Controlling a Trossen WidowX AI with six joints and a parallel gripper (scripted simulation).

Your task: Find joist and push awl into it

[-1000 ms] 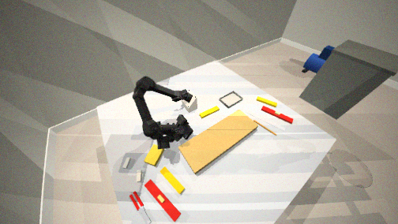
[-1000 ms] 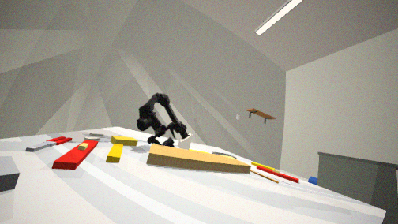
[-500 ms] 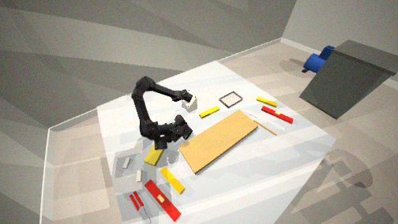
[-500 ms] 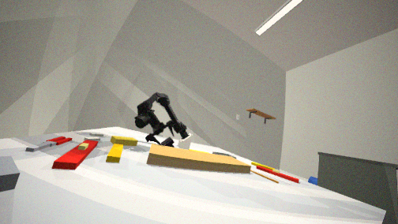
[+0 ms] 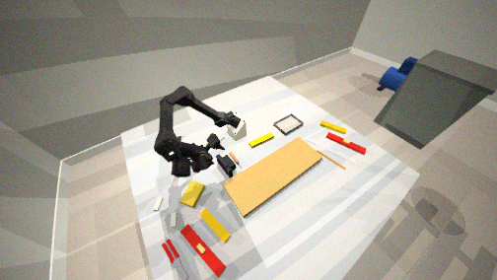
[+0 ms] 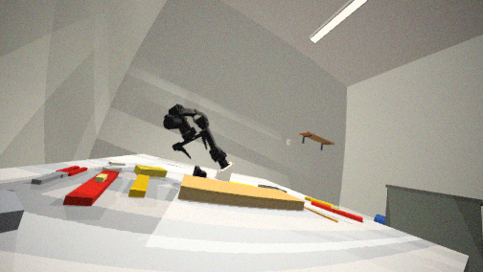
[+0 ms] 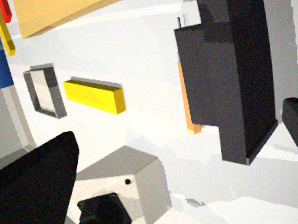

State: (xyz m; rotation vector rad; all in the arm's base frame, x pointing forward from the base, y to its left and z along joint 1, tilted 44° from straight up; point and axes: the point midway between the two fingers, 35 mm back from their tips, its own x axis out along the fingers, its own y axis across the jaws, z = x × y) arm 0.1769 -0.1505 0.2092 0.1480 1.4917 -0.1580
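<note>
My gripper tip is 1 cm past the stud finder, 5 cm to the right of it and 10 cm above it. Also, from my gripper tip: awl: 1 cm ahead, 9 cm to the left, 13 cm below; orange pencil: 35 cm ahead, 49 cm to the left, 13 cm below; grey-framed tray: 1 cm ahead, 53 cm to the left, 12 cm below.
</note>
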